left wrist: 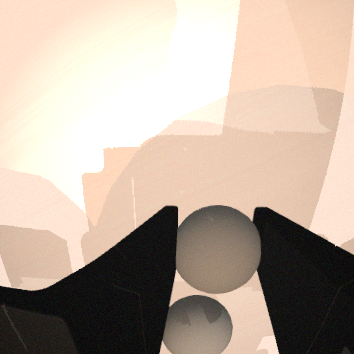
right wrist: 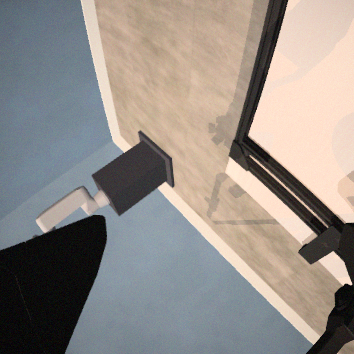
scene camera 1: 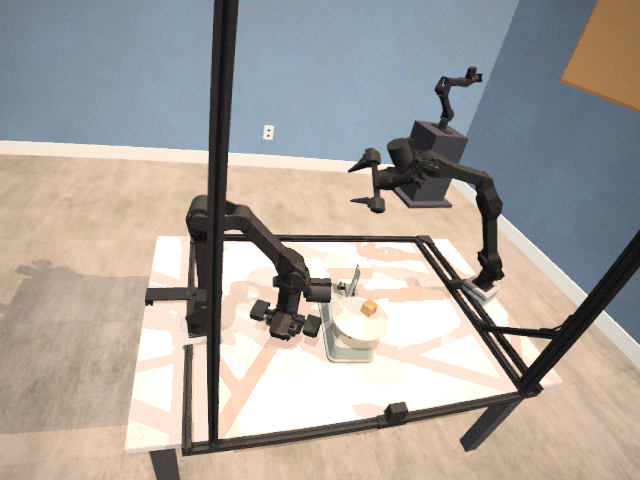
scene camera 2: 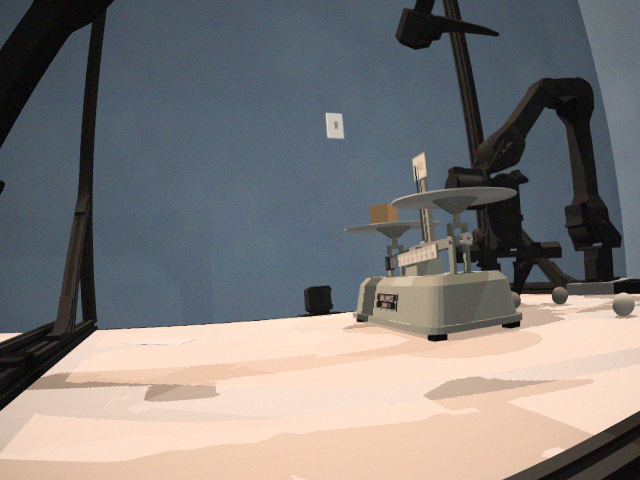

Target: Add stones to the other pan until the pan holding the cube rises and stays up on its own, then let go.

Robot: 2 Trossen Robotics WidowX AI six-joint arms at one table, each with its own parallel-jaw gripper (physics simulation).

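Frame: origin at the left arm's base, x left, y back, z up, level; centimetres.
Seen in the pictures: left gripper, fingertip midpoint: (left wrist: pixel 215 218) (scene camera 1: pixel 282 338); right gripper, fingertip midpoint: (right wrist: pixel 230 233) (scene camera 1: pixel 349 186); left arm's base at its link origin: (scene camera 1: pixel 199 327) (scene camera 2: pixel 599 280); right arm's base at its link origin: (scene camera 1: pixel 482 284).
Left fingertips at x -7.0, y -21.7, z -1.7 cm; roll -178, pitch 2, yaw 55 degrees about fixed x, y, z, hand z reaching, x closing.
Offsets run from my left fingertips to a thing's top centre. "pt": to the spot under its first point.
The orange cube {dx -6.5, dy -19.9, dz +17.0 cm} (scene camera 1: pixel 368 308) (scene camera 2: pixel 383 213) sits on the near pan {dx -7.9, dy -17.1, dz +14.0 cm} (scene camera 1: pixel 356 326) (scene camera 2: pixel 360 228) of the balance (scene camera 1: pixel 351 354) (scene camera 2: pixel 465 304) in scene camera 1. The other pan {dx +10.5, dy -21.7, dz +15.2 cm} (scene camera 1: pixel 341 262) (scene camera 2: pixel 496 194) shows no stones and stands higher in scene camera 2. My left gripper (scene camera 1: pixel 287 325) (left wrist: pixel 215 218) is low beside the balance, shut on a round grey stone {dx +0.5, dy -0.3, dz +2.4 cm} (left wrist: pixel 218 250), with both fingertips against it. Another stone {pt dx +2.6, dy -2.2, dz +1.8 cm} (left wrist: pixel 199 327) lies just below it in the left wrist view. Two stones {dx +8.5, dy +3.6, dz +2.3 cm} (scene camera 2: pixel 559 295) {dx +24.8, dy -7.5, dz +2.3 cm} (scene camera 2: pixel 623 304) lie on the table. My right gripper (scene camera 1: pixel 351 186) is open and empty, raised high.
Black frame rails (scene camera 1: pixel 310 436) edge the table, with uprights (scene camera 1: pixel 219 155) at its corners. A small black block {pt dx -30.4, dy -18.8, dz +4.9 cm} (scene camera 1: pixel 397 411) (scene camera 2: pixel 317 299) sits on the front rail in scene camera 1. A dark pedestal (scene camera 1: pixel 436 165) (right wrist: pixel 132 177) with a small arm stands beyond the table.
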